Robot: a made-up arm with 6 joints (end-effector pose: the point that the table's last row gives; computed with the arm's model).
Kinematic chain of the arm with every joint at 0, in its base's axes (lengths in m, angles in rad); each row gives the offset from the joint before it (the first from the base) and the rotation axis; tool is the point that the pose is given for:
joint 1: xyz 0 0 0.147 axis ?
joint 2: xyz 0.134 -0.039 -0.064 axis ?
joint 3: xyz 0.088 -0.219 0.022 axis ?
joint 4: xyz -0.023 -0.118 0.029 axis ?
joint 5: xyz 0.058 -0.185 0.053 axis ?
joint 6: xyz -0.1 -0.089 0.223 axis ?
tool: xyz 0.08 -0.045 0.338
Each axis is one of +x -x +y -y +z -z.
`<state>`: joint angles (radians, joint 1 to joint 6).
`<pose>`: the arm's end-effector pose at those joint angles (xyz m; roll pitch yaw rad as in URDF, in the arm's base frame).
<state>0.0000 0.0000 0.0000 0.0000 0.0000 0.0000</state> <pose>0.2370 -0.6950 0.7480 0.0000 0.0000 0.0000</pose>
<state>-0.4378 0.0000 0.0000 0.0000 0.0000 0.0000</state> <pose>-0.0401 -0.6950 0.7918 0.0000 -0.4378 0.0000</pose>
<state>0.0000 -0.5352 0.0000 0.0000 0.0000 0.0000</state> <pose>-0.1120 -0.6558 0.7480 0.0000 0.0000 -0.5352</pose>
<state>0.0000 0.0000 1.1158 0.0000 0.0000 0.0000</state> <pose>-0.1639 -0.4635 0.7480 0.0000 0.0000 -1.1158</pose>
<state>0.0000 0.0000 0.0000 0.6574 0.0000 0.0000</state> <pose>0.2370 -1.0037 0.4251 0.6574 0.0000 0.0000</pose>
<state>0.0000 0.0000 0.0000 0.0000 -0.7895 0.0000</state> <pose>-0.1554 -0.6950 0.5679 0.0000 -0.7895 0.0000</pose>
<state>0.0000 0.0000 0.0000 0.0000 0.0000 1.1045</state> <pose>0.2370 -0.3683 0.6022 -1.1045 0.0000 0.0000</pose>
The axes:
joint 1: +y
joint 2: +z
joint 3: -z
joint 4: +x
joint 5: +y
joint 6: -x

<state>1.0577 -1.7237 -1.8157 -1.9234 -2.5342 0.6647</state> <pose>0.0402 -0.5555 0.5114 -1.3708 -0.7188 2.4875</pose>
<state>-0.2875 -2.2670 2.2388 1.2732 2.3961 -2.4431</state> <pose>0.3691 0.1136 -0.1780 -1.7836 0.3342 -2.0171</pose>
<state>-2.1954 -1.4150 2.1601 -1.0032 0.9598 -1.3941</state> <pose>-0.4110 0.1812 -0.3362 -2.0634 -0.0706 1.0550</pose>
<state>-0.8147 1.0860 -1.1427 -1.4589 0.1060 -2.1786</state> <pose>-0.0577 0.0269 0.8363 -0.0185 0.4006 1.9624</pose>
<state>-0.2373 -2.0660 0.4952 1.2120 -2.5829 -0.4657</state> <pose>0.2574 0.0394 -0.3923 2.1230 -0.2876 1.1623</pose>
